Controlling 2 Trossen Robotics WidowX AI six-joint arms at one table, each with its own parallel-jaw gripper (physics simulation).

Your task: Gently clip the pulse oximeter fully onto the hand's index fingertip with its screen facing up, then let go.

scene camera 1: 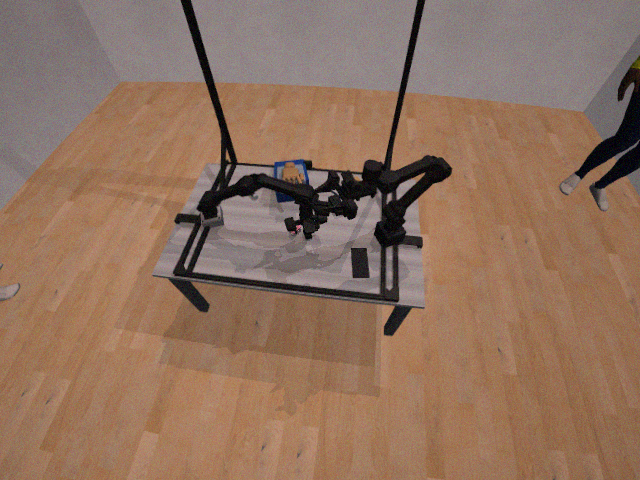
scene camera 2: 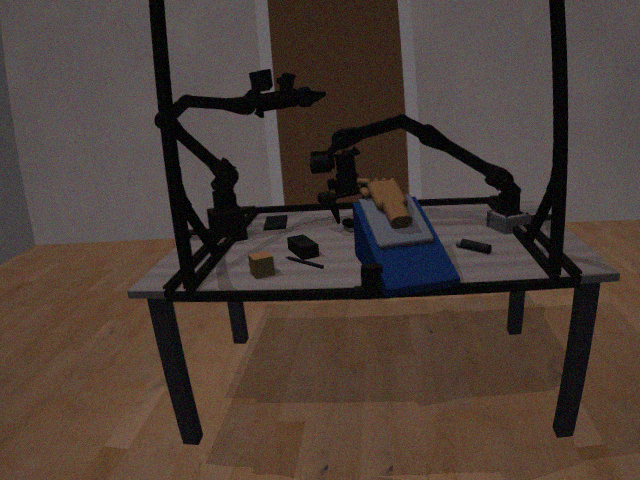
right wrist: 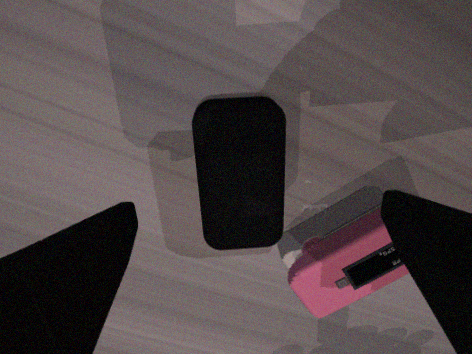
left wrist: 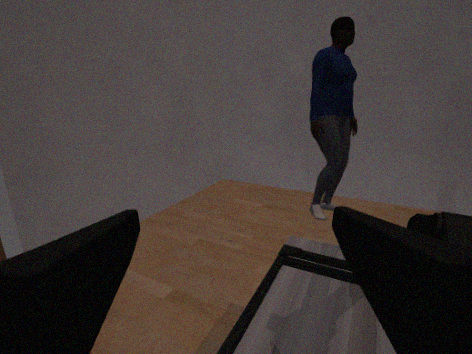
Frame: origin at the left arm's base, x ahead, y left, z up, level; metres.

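Where they show: left gripper, fingertip midpoint: (scene camera 1: pixel 318 200) (scene camera 2: pixel 320 93) (left wrist: pixel 237 218); right gripper, fingertip midpoint: (scene camera 2: pixel 352 220) (right wrist: pixel 259 208); left arm's base at its link origin: (scene camera 1: pixel 391 227) (scene camera 2: pixel 225 209); right arm's base at its link origin: (scene camera 1: pixel 210 213) (scene camera 2: pixel 508 212).
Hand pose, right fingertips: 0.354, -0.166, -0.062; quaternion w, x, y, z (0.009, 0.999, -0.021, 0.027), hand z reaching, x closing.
Things, the pixels of their top centre, and the offset from my right fingertips, as dx, dy, dz. "pt": a spot on its surface instead.
- grey pulse oximeter at its top centre: (right wrist: pixel 362 275) (scene camera 1: pixel 295 227) +0.040, -0.036, +0.001
- grey pad at a spot on its surface: (scene camera 2: pixel 385 240) pt -0.103, -0.382, +0.056
- blue wedge at a spot on its surface: (scene camera 2: pixel 413 269) pt -0.084, -0.472, +0.008
- black flat slab at its top centre: (scene camera 2: pixel 275 221) (scene camera 1: pixel 360 262) -0.173, +0.234, -0.024
- black box at its top centre: (scene camera 2: pixel 302 240) (scene camera 1: pixel 337 202) -0.206, -0.106, +0.003
- thin dark pen at its top centre: (scene camera 2: pixel 302 260) -0.237, -0.185, -0.023
- wooden cube at its top centre: (scene camera 2: pixel 260 255) -0.352, -0.200, +0.018
- dark cylinder at its top centre: (scene camera 2: pixel 473 240) +0.181, -0.363, -0.005
The pink and grey pulse oximeter (scene camera 1: pixel 298 227) (right wrist: pixel 320 287) lies on the table, its dark screen visible in the right wrist view, partly hidden behind the right-hand fingertip. My right gripper (scene camera 1: pixel 300 230) (scene camera 2: pixel 341 218) (right wrist: pixel 259 208) points down over it, open and empty, the oximeter off-centre between and under the fingers. The tan hand (scene camera 1: pixel 292 170) (scene camera 2: pixel 390 198) rests on a grey pad (scene camera 2: pixel 385 240) on the blue wedge (scene camera 2: pixel 413 269), fingers toward the table's middle. The index fingertip is too small to make out. My left gripper (scene camera 2: pixel 321 94) (left wrist: pixel 237 218) is open and empty, high above the table.
A black flat slab (scene camera 1: pixel 360 262) (scene camera 2: pixel 275 222) lies near the left arm's base. A black box (scene camera 2: pixel 302 246), a thin dark pen (scene camera 2: pixel 305 261) and a wooden cube (scene camera 2: pixel 261 265) lie left of the wedge in scene camera 2; a dark cylinder (scene camera 2: pixel 474 245) lies to its right.
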